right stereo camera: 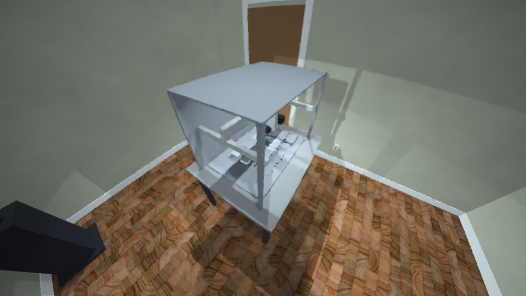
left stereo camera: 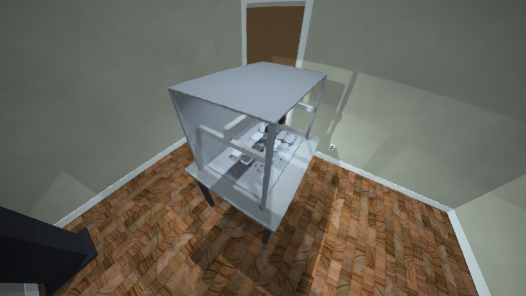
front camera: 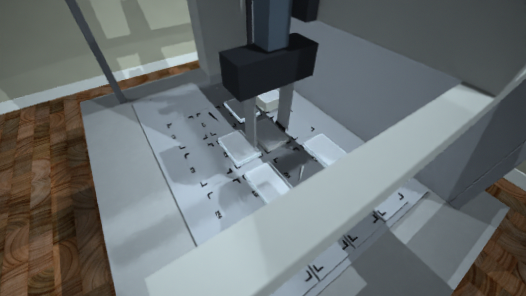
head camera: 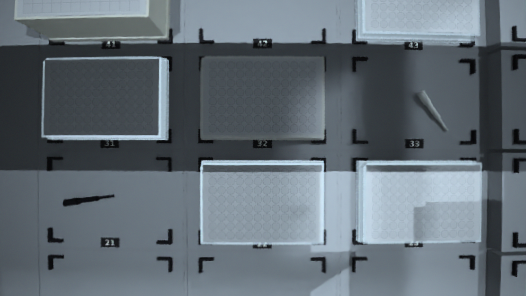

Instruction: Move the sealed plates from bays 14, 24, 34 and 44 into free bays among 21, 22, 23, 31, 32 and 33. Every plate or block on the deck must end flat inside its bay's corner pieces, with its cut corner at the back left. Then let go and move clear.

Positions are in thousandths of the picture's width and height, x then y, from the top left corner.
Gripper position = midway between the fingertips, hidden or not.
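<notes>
You can see the gripper (front camera: 509, 451) here, and there's a bay 22 (head camera: 368, 596). There's also a bay 33 (head camera: 721, 340), and the front camera view has the bay 33 (front camera: 552, 546) too.
</notes>
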